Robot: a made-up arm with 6 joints.
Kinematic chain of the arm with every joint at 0, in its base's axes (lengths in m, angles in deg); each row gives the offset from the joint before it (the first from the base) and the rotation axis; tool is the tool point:
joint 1: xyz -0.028 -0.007 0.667 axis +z
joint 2: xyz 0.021 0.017 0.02 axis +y
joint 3: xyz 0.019 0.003 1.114 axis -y
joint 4: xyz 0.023 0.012 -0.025 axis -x
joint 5: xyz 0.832 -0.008 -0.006 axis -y
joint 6: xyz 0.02 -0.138 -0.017 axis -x
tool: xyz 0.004 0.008 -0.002
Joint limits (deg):
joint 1: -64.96..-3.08
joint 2: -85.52..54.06
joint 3: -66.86..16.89
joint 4: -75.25..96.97
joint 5: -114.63..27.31
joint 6: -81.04..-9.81
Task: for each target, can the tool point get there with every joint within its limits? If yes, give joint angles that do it. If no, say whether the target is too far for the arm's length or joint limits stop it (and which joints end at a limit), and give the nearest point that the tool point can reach.
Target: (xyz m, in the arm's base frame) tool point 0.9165 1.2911 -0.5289
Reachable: no: joint limits stop it (at a limit: joint 1, joint 2, joint 4, joint 5, joint 6) | nearest point 0.8782 -0.0097 0.4375 | short by 1.621 m
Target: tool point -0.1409 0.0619 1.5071
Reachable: yes | joints -54.18 -61.52 -34.00 -40.93 -52.21 -42.67
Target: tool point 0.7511 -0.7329 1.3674
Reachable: yes | joints -40.15 14.12 -4.23 -41.85 -97.49 -39.78
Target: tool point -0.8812 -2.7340 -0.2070
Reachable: no: too far | nearest point 0.4937 -1.3861 0.6264 | short by 2.098 m
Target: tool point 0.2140 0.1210 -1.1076
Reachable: no: joint limits stop it (at a limit: joint 1, joint 2, joint 4, joint 5, joint 6) | nearest point 0.6572 -0.0367 0.4615 | short by 1.638 m
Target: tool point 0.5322 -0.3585 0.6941
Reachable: yes | joints -30.27 35.26 -45.88 -59.95 -4.20 -54.52
